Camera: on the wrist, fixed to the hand. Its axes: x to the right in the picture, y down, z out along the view.
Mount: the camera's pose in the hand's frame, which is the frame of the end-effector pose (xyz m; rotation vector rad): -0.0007 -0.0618 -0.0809 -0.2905 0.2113 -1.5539
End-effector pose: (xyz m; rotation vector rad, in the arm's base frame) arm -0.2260 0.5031 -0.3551 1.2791 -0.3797 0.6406
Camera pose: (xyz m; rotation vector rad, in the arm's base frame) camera -0.1943 0.5714 -0.4236 0.8624 0.6779 -0.5943
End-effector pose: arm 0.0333 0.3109 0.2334 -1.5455 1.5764 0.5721
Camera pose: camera 0.0731 0.2381 0.2923 -2.4930 0.0509 -0.2858
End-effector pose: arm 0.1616 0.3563 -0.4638 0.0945 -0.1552 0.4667
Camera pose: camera 0.1994 0.3113 -0.5469 -0.1305 0.0857 -1.0943
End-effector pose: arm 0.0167 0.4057 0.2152 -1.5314 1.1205 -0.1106
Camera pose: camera 0.0016 0.3398 0.2913 -2.3608 -0.1659 -1.1974
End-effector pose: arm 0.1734 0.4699 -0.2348 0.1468 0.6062 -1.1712
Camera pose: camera 0.0880 0.4792 -0.2895 -0.5726 1.1170 -2.5400
